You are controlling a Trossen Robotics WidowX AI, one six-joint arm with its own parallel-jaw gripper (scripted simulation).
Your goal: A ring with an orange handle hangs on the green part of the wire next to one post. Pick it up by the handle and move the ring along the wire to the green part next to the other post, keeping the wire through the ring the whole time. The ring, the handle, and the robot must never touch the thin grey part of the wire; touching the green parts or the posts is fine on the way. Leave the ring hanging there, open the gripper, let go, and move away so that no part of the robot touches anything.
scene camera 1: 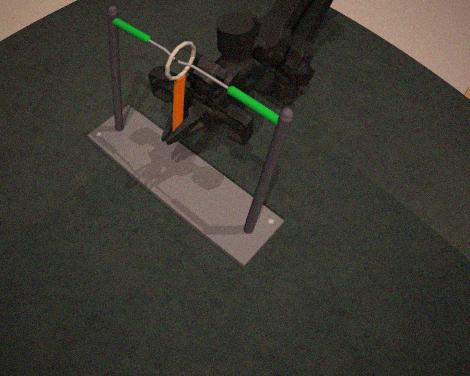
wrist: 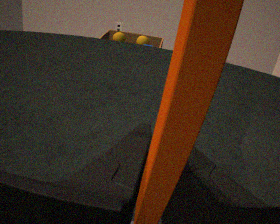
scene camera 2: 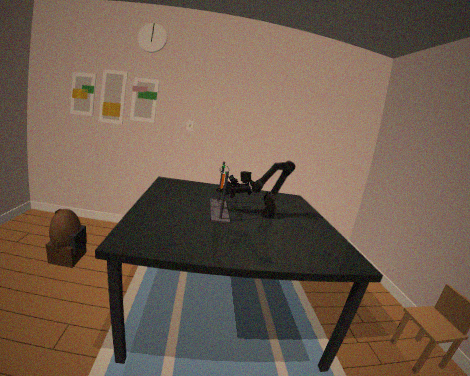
Labels:
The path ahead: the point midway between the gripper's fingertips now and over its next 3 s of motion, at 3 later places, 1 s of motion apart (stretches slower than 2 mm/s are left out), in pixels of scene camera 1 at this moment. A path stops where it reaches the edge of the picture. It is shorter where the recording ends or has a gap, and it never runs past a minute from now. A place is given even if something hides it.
The gripper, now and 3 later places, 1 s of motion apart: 164, 141; 177, 150; 193, 160; 210, 172

